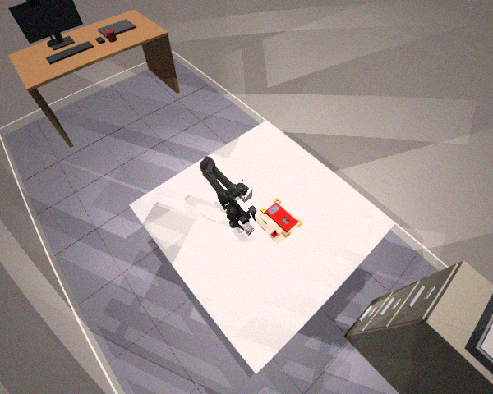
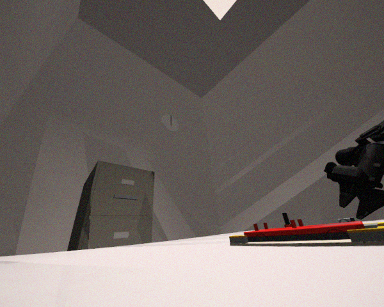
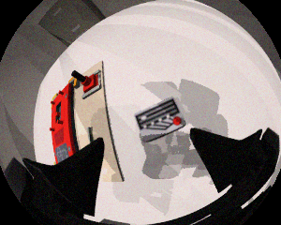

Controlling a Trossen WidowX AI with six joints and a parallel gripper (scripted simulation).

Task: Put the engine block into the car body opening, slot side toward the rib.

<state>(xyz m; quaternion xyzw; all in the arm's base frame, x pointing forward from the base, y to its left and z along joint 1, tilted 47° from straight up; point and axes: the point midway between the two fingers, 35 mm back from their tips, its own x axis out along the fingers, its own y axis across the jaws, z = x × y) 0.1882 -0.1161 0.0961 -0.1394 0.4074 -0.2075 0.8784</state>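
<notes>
Now: the engine block 2 cm ahead of my gripper tip, 1 cm to the right of it and 3 cm below it.
</notes>
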